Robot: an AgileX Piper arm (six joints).
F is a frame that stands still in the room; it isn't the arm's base.
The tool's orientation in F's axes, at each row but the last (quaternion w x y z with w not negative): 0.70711, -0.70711, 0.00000, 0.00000; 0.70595, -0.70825, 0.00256, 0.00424; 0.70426, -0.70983, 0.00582, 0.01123; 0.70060, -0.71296, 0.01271, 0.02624; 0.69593, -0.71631, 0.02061, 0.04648; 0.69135, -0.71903, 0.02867, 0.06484; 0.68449, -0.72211, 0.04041, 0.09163
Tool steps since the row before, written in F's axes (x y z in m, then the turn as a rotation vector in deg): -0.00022, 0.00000, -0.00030, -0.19, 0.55, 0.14; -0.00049, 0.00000, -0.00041, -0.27, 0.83, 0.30; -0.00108, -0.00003, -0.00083, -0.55, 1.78, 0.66; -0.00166, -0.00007, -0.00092, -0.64, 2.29, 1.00; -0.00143, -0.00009, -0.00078, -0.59, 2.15, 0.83; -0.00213, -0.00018, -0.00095, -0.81, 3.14, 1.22; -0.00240, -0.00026, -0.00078, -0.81, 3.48, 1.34
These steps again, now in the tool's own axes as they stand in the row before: -0.00022, 0.00030, 0.00000, -0.19, -0.14, 0.55; -0.00049, 0.00041, 0.00000, -0.27, -0.30, 0.83; -0.00106, 0.00086, -0.00002, -0.55, -0.66, 1.78; -0.00161, 0.00101, -0.00002, -0.65, -1.00, 2.28; -0.00135, 0.00091, -0.00001, -0.59, -0.84, 2.15; -0.00199, 0.00123, -0.00003, -0.81, -1.24, 3.13; -0.00222, 0.00122, -0.00004, -0.81, -1.37, 3.47
